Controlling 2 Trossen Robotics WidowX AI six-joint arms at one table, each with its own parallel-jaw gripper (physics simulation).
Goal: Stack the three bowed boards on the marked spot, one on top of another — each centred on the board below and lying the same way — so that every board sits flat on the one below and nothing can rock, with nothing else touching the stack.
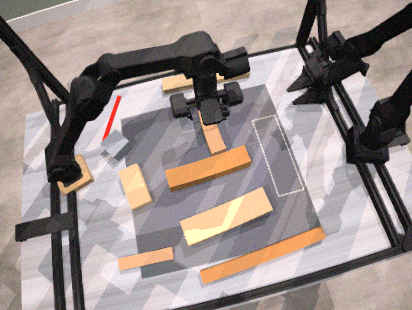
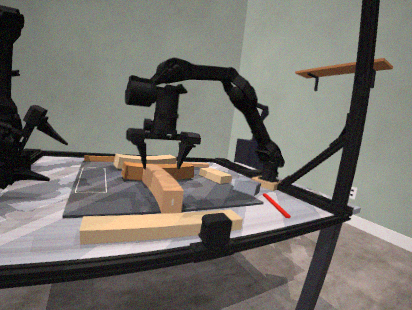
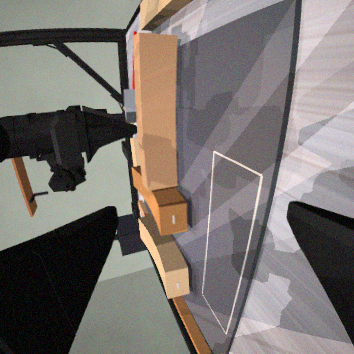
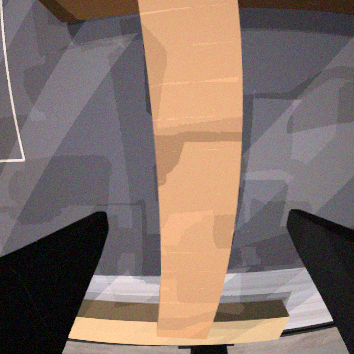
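Seen in the pictures: left gripper, fingertip midpoint: [image 1: 289, 97] [image 2: 58, 162] [image 3: 202, 212]; right gripper, fingertip midpoint: [image 2: 161, 168] [image 3: 129, 124] [image 4: 198, 219]; left arm's base, origin of the base link: [image 1: 371, 142]; right arm's base, origin of the base link: [image 1: 70, 174] [image 2: 268, 179].
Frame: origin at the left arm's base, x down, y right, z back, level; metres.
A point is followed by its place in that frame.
Observation:
A salmon bowed board [image 1: 214, 137] {x -0.003, y -0.043, z -0.447 m} [image 2: 167, 192] {x 0.002, y 0.142, z -0.503 m} [image 3: 157, 100] {x 0.023, y 0.058, z -0.470 m} [image 4: 197, 165] {x -0.003, y -0.004, z -0.467 m} lies crosswise to the orange bowed board [image 1: 209, 166] {x 0.008, y -0.128, z -0.449 m} [image 2: 187, 171] {x 0.021, y -0.149, z -0.549 m} [image 3: 172, 217] {x 0.020, y -0.073, z -0.348 m}, one end close to it; contact is unclear. A pale bowed board [image 1: 227, 216] {x 0.009, y -0.258, z -0.383 m} [image 2: 122, 160] {x 0.014, y -0.176, z -0.312 m} [image 3: 177, 280] {x 0.023, y -0.191, z -0.286 m} lies farther along the mat. The marked spot, a white outline [image 1: 289, 152] {x 0.051, y -0.039, z -0.223 m} [image 2: 106, 180] {x 0.051, y -0.041, z -0.306 m} [image 3: 208, 222] {x 0.051, y -0.035, z -0.305 m} [image 4: 23, 160] {x 0.051, y 0.056, z -0.343 m}, holds no board. My right gripper [image 2: 162, 167] {x -0.017, y 0.017, z -0.475 m} [image 4: 198, 219] {x -0.017, y 0.017, z -0.475 m} is open above the salmon board, fingers spread apart on either side. My left gripper [image 1: 292, 96] {x -0.024, y 0.103, z -0.242 m} [image 2: 57, 160] {x -0.024, y 0.103, z -0.242 m} [image 3: 202, 212] {x -0.024, y 0.103, z -0.242 m} is open and empty beyond the mat's edge.
A pale straight bar [image 1: 176, 84] {x 0.033, y 0.156, z -0.606 m} [image 2: 160, 227] {x 0.035, y 0.232, z -0.502 m} [image 4: 115, 327] {x 0.033, y 0.209, z -0.466 m} lies off the mat near the salmon board's end. Around are a long orange strip [image 1: 265, 255] {x 0.033, y -0.340, z -0.274 m}, a short strip [image 1: 145, 258] {x 0.036, y -0.396, z -0.581 m}, a pale block [image 1: 135, 186] {x 0.024, y -0.210, z -0.652 m}, a grey block [image 1: 116, 145] {x 0.017, y -0.095, z -0.741 m} and a red stick [image 1: 112, 117] {x 0.052, y 0.017, z -0.805 m} [image 2: 276, 205] {x 0.052, y 0.034, z -0.805 m}.

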